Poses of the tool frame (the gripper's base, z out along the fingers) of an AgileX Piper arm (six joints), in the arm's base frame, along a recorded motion.
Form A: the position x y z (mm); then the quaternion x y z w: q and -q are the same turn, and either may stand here.
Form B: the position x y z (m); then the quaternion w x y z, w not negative. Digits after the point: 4 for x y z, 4 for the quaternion.
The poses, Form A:
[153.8, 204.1, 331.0, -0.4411, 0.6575, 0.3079, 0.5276]
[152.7, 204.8, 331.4, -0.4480, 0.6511, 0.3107, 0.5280]
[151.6, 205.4, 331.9, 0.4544, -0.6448, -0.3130, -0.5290]
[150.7, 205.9, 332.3, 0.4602, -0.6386, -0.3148, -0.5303]
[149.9, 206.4, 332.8, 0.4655, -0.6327, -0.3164, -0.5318]
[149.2, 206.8, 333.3, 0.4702, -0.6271, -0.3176, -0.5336]
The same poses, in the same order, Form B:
[0.1538, 0.2041, 0.3310, 0.5276, -0.4411, 0.6575, 0.3079]
[0.1527, 0.2048, 0.3314, 0.5280, -0.4480, 0.6511, 0.3107]
[0.1516, 0.2054, 0.3319, 0.5290, -0.4544, 0.6448, 0.3130]
[0.1507, 0.2059, 0.3323, 0.5303, -0.4602, 0.6386, 0.3148]
[0.1499, 0.2064, 0.3328, 0.5318, -0.4655, 0.6327, 0.3164]
[0.1492, 0.2068, 0.3333, 0.5336, -0.4702, 0.6271, 0.3176]

